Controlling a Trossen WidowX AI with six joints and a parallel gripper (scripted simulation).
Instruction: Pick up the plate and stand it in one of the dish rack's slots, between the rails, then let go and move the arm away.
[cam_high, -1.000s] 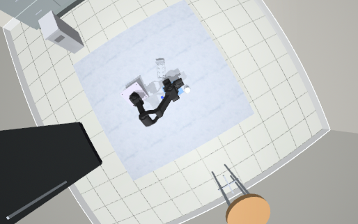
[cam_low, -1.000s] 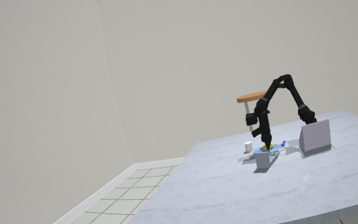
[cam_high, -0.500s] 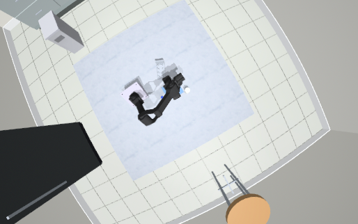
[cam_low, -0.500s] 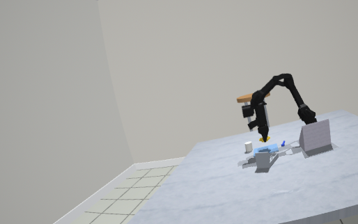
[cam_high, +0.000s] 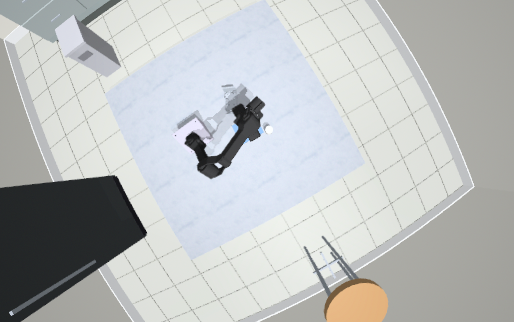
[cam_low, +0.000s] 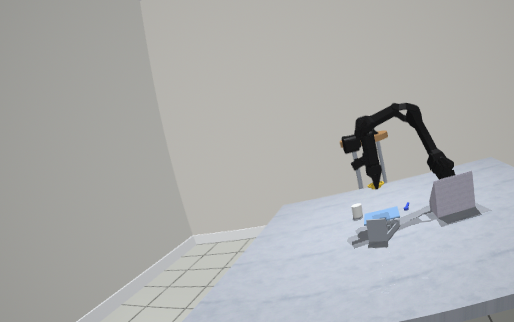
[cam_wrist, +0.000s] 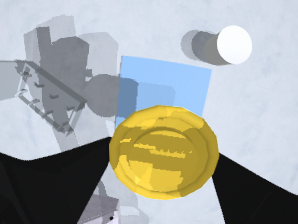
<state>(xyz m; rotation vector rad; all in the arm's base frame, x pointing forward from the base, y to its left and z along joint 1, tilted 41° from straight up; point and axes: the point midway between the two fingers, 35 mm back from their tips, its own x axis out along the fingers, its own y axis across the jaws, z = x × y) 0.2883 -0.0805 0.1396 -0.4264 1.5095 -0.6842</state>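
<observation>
Now: the grey dish rack 20 mm ahead of my gripper tip, 200 mm to the left of it and 100 mm below it. Round my gripper tip: white cup 90 mm ahead, 80 mm to the right, 100 mm below; yellow plate 10 mm above; blue spoon 120 mm behind, 10 mm to the right, 120 mm below.
</observation>
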